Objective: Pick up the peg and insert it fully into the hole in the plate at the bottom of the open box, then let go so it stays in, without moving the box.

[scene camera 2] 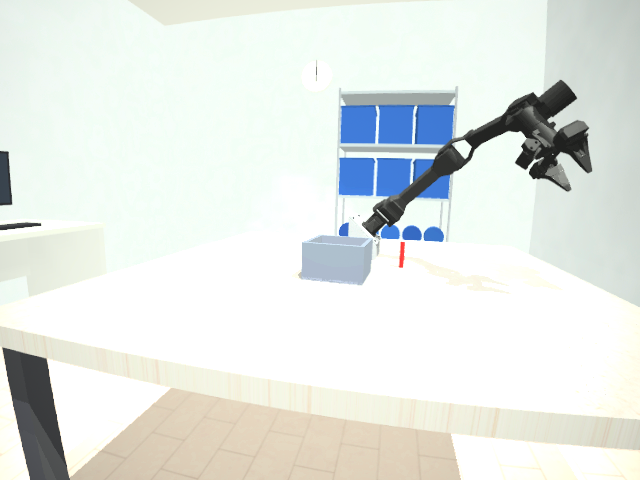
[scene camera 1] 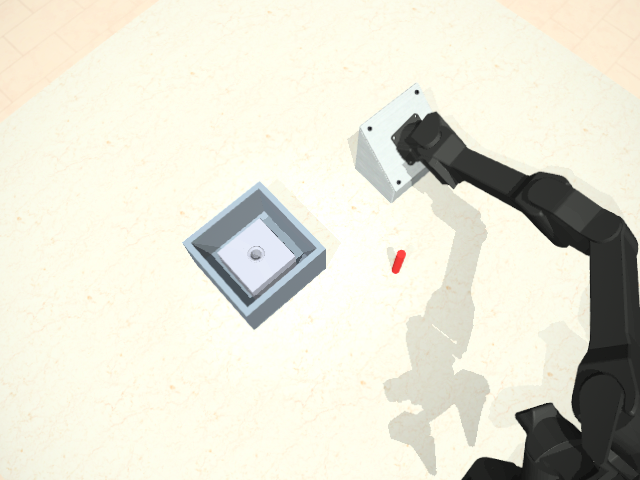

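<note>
A red peg [scene camera 1: 398, 261] [scene camera 2: 401, 254] stands upright on the table, to the right of the box. The open grey-blue box [scene camera 1: 290, 289] [scene camera 2: 333, 260] stands left of the peg. At its bottom lies a pale square plate [scene camera 1: 273, 258] with a round hole [scene camera 1: 255, 253] in its middle; the walls hide the plate in scene camera 2. My gripper [scene camera 2: 580, 180] is open and empty, high above the table and far to the right of the peg, its fingers pointing down and to the right. In scene camera 1 its fingertips do not show; parts of its body are at the lower right corner.
The arm's wedge-shaped base mount [scene camera 1: 382, 149] stands on the table [scene camera 1: 129, 387] [scene camera 2: 258, 330] behind the peg and box. The black arm [scene camera 1: 612, 289] [scene camera 2: 426, 180] reaches from it to the right. A shelf rack [scene camera 2: 398, 148] with blue bins stands beyond the table, and a desk [scene camera 2: 56, 248] is at the left.
</note>
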